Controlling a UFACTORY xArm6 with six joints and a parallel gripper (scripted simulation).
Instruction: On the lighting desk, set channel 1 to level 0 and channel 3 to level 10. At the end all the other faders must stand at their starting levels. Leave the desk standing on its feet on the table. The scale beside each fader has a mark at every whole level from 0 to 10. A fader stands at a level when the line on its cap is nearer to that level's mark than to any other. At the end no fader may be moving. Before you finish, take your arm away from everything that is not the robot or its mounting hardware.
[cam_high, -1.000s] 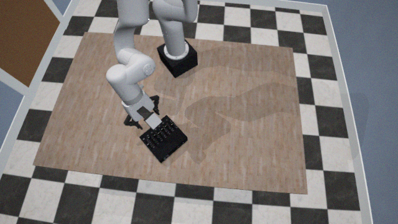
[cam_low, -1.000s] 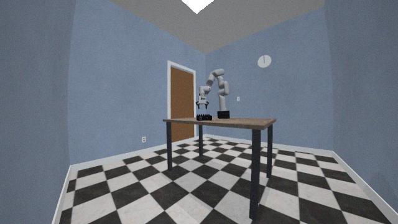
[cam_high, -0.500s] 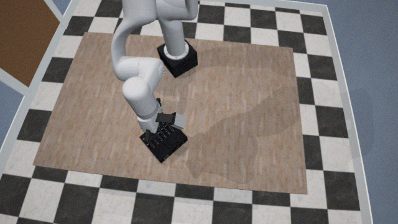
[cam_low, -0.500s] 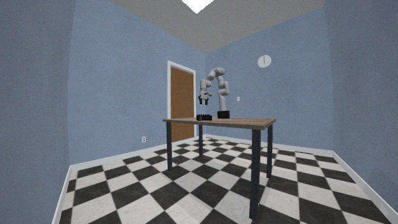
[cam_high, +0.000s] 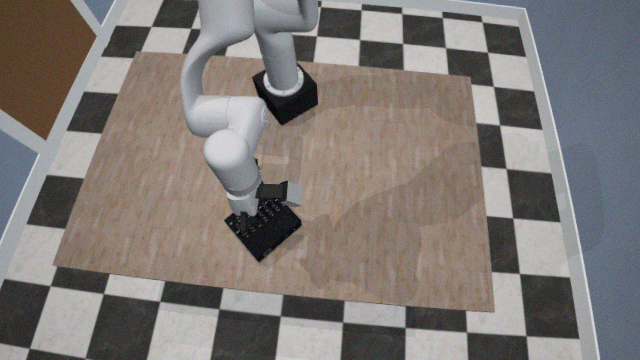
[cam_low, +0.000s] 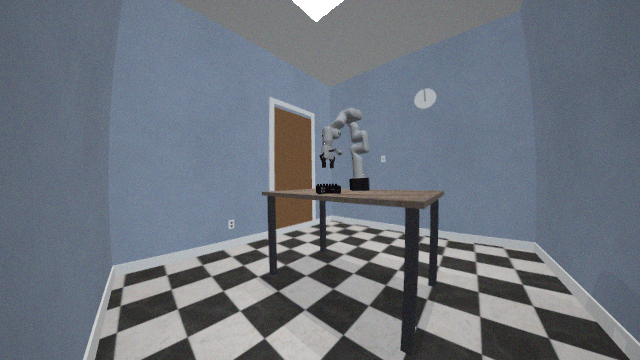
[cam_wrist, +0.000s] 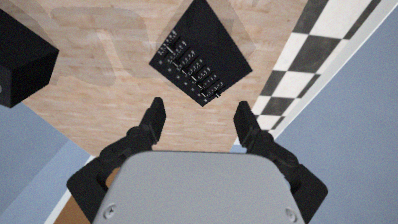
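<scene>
Now: hand 5 cm past the channel 1 fader cap, 4 cm to the right of it and 13 cm above it. From my hand the other things lie so: channel 3 cap: 3 cm behind, 1 cm to the right, 13 cm below; then channel 2 cap: 5 cm behind, 1 cm to the left, 13 cm below.
</scene>
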